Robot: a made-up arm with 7 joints.
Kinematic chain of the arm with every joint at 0, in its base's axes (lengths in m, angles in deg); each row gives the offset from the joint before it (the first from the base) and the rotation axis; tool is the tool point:
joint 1: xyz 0 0 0.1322 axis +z
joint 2: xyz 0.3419 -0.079 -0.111 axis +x
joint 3: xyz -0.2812 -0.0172 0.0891 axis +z
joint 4: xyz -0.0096 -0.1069 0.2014 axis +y
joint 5: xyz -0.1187 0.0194 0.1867 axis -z
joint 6: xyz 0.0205 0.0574 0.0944 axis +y
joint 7: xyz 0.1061 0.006 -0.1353 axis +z
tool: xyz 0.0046 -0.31 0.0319
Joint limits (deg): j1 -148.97..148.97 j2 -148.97..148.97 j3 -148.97..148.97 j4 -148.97..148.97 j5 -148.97..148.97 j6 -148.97..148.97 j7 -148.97..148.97
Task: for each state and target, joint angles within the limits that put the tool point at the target. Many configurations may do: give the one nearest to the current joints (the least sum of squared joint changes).
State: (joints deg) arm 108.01 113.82 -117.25 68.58 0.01 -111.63 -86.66
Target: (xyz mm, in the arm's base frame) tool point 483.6 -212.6 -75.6
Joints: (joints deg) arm 94.96 103.05 -124.64 56.94 18.85 -118.89 -53.27
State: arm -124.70 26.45 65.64 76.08 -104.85 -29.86 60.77
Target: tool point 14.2 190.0 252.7
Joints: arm -116.81 36.18 89.59 97.29 -80.45 -0.19 46.40
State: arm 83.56 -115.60 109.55 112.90 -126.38 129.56 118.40
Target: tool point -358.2 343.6 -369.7
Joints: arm 99.79 -108.77 115.83 112.65 -116.88 120.83 122.94
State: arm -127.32 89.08 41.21 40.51 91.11 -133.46 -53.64
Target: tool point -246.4 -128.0 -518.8
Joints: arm -108.48 138.94 33.07 33.37 82.90 -116.08 -75.10
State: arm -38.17 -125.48 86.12 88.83 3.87 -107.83 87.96
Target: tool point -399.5 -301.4 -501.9
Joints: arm -47.00 -140.65 99.52 106.28 4.63 -98.30 94.60
